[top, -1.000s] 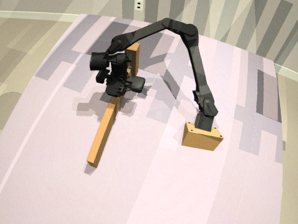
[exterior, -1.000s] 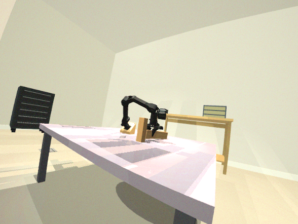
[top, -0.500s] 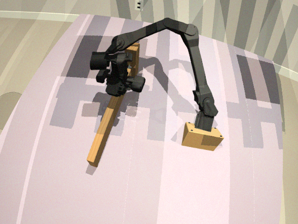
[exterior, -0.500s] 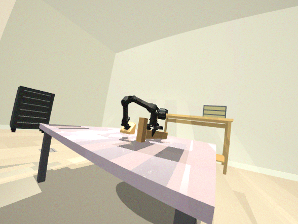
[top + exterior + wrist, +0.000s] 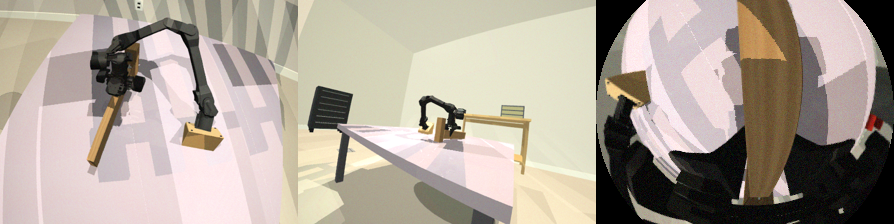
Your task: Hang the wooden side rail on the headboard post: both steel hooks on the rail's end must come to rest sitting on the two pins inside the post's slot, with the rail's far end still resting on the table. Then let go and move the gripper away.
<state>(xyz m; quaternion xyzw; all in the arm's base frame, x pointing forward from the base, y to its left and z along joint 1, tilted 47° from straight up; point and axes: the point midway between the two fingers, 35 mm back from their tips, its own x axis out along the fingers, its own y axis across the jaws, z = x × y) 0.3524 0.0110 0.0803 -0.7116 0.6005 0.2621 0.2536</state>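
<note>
Now: gripper tip 10 mm short of the headboard post, 130 mm to the left of it and 40 mm below it.
</note>
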